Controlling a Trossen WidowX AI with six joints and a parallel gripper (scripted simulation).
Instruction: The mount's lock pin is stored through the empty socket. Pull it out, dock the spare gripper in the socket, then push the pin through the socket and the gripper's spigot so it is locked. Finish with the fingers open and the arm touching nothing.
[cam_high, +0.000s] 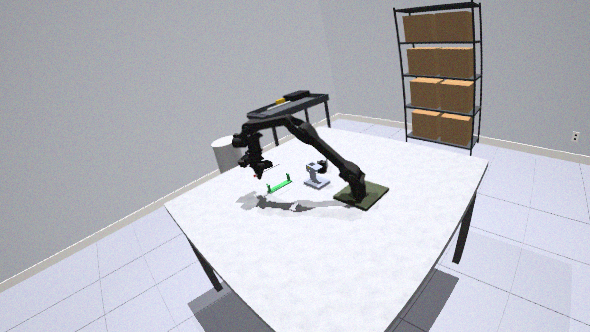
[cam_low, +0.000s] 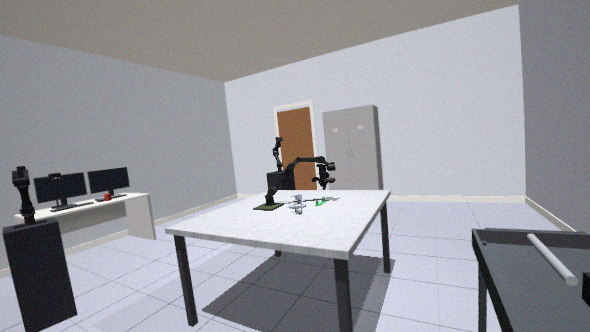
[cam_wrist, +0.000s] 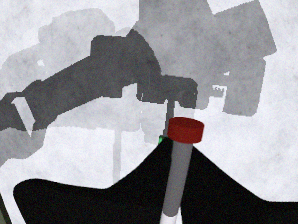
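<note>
The green holder is 20 mm ahead of my gripper tip, 100 mm to the right of it and 70 mm below it. Also, from my gripper tip: mount (90 mm behind, 240 mm to the right, 40 mm below); spare gripper (10 mm ahead, 360 mm to the right, 60 mm below).
</note>
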